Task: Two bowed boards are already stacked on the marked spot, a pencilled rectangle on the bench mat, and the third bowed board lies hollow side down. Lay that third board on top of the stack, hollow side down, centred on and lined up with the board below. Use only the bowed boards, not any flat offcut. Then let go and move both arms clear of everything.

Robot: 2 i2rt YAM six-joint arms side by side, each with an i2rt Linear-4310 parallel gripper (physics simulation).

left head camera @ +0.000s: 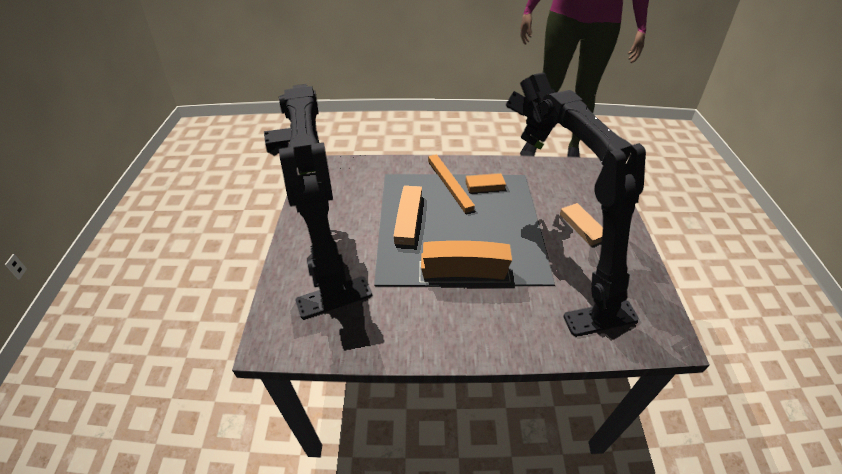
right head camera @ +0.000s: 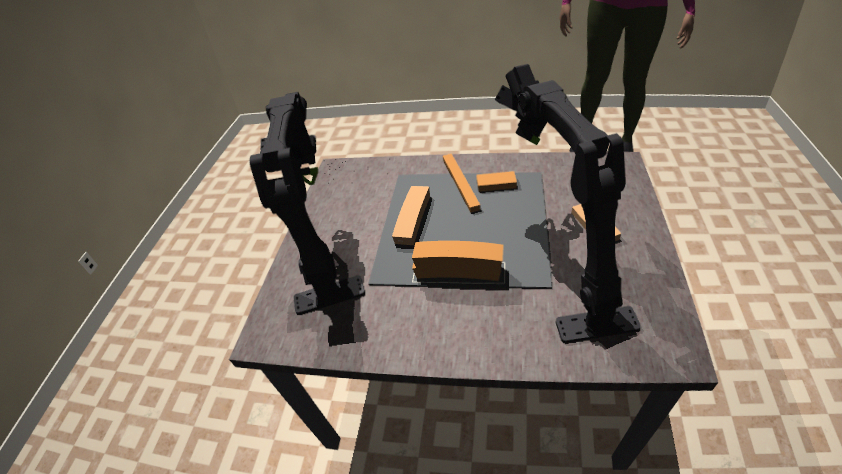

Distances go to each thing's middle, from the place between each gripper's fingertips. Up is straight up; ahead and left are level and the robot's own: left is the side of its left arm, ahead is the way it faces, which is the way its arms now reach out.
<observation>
My left gripper is now 270 mm to the left of the bowed board point(right head camera: 408, 222), 190 mm above it and 50 mm short of it. The rest, counted from my left hand: long thin offcut point(left head camera: 460, 196) (390 mm to the right, 240 mm ahead, 200 mm below); grey bench mat point(right head camera: 520, 226) (440 mm to the right, 230 mm below, 30 mm behind).
Now: the long thin offcut 50 mm ahead of my right hand, 270 mm to the left of it and 270 mm below it. Round my right hand: bowed board (140 mm behind, 390 mm to the left, 250 mm below); grey bench mat (220 mm behind, 220 mm to the left, 300 mm below).
</observation>
